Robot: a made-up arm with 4 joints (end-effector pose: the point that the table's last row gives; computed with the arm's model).
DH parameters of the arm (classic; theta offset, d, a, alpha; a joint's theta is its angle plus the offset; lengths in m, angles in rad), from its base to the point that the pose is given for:
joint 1: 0 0.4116 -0.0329 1.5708
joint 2: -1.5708 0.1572 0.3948 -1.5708
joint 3: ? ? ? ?
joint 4: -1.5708 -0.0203 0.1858 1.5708
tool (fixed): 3.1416 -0.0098 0 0
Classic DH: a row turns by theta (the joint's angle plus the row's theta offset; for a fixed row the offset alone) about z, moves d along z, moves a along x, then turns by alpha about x.
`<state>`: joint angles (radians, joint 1 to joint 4).
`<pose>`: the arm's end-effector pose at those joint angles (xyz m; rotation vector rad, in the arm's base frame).
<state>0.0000 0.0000 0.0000 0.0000</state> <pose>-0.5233 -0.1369 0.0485 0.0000 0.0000 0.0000</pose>
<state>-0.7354 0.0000 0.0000 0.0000</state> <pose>-0.4799 0.2496 0.0485 0.0000 0.0000 -0.7354</pose>
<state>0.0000 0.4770 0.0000 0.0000</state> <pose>-0.3019 -0.1369 -0.1361 0.0000 -0.4770 0.0000</pose>
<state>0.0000 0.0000 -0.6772 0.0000</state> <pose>-0.5233 -0.1215 0.0288 -0.6772 0.0000 0.0000</pose>
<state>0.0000 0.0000 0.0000 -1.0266</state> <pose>-0.4421 -0.1369 0.2122 0.0000 1.0266 0.0000</pose>
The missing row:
joint 3: 0 -0.3046 -0.0415 1.5708
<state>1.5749 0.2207 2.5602 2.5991</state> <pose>0.1493 -0.0937 0.0440 1.0223 0.1202 -1.3448</pose>
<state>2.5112 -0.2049 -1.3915 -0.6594</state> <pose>0.4572 -0.3232 0.1244 -1.2911 -1.2777 1.5980</pose>
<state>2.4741 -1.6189 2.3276 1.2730</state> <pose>0.2793 -0.1309 0.7746 -0.0540 0.2617 0.1404</pose>
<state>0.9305 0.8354 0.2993 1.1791</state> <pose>0.1413 0.0251 -0.2069 1.2333 -1.6593 0.5218</pose>
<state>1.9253 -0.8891 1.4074 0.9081</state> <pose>0.2489 -0.5445 0.4834 0.4972 0.6876 0.7084</pose>
